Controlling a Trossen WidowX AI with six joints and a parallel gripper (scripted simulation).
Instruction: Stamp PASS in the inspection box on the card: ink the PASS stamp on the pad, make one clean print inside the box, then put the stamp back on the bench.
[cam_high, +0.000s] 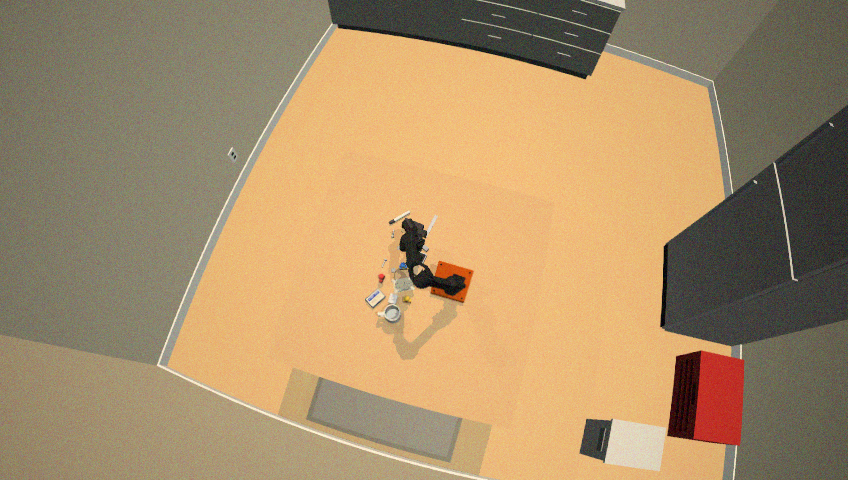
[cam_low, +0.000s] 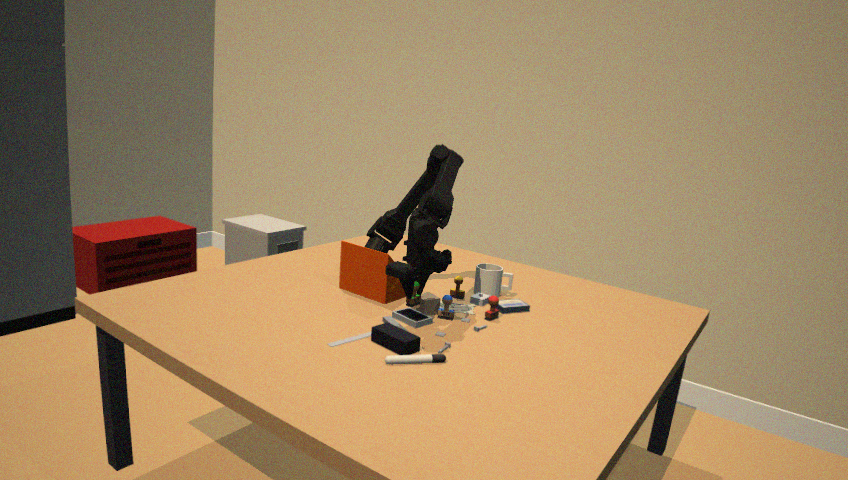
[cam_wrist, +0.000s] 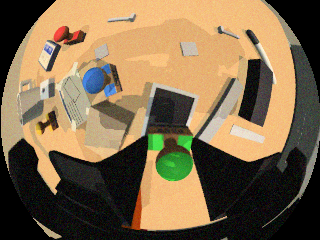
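The ink pad is 6 cm below my gripper tip. The rest, counted from my gripper tip: blue-knobbed stamp (8 cm to the left, 5 cm ahead, 4 cm below); then green-knobbed stamp (right at my gripper tip); then tan block (8 cm to the left, 4 cm below, 2 cm behind).
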